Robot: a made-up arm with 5 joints. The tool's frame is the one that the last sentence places.
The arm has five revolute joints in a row. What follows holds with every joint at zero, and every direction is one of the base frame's. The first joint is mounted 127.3 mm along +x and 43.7 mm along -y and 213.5 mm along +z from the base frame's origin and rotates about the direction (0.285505, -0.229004, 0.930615). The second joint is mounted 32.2 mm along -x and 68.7 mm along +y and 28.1 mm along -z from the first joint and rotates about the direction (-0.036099, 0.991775, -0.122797). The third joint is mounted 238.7 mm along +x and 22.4 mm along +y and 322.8 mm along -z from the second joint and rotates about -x. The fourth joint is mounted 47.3 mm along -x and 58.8 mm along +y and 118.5 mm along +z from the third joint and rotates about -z. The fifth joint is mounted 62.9 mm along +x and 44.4 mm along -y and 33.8 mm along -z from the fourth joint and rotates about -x. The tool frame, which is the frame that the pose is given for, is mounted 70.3 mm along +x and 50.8 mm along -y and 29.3 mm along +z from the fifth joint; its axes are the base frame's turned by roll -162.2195, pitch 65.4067 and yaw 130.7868 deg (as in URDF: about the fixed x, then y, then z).
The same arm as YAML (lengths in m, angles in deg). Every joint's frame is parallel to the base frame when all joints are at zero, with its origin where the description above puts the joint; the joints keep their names.
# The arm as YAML. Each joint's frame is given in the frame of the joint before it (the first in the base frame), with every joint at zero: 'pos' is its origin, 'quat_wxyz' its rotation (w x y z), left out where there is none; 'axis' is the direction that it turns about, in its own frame. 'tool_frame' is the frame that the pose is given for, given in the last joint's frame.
length_unit: m
angle_unit: deg
joints:
  - joint: joint 1
    pos: [0.1273, -0.0437, 0.2135]
    axis: [0.285505, -0.229004, 0.930615]
  - joint: joint 2
    pos: [-0.0322, 0.0687, -0.0281]
    axis: [-0.036099, 0.991775, -0.122797]
  - joint: joint 3
    pos: [0.2387, 0.0224, -0.3228]
    axis: "-x"
  - joint: joint 4
    pos: [-0.0473, 0.0588, 0.1185]
    axis: "-z"
  - joint: joint 5
    pos: [0.0629, -0.0444, -0.0338]
    axis: "-x"
tool_frame:
  pos: [0.0703, -0.0508, 0.0293]
  quat_wxyz: [0.431175, 0.422085, 0.721104, -0.340501]

